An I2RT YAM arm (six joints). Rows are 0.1 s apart.
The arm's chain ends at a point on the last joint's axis. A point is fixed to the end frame.
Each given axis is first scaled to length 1.
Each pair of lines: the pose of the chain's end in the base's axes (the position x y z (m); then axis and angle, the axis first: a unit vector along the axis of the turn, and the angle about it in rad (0 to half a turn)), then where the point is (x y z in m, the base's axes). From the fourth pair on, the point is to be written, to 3 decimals.
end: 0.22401, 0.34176, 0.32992, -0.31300, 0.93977, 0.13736, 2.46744
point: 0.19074 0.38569 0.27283
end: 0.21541, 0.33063, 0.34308, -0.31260, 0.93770, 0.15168, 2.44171
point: 0.18287 0.37622 0.28688
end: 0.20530, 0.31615, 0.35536, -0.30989, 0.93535, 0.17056, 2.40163
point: 0.17418 0.36420 0.30041
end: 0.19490, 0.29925, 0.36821, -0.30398, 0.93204, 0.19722, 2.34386
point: 0.166 0.351 0.315
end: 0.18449, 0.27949, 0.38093, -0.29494, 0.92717, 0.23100, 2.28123
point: 0.158 0.335 0.331
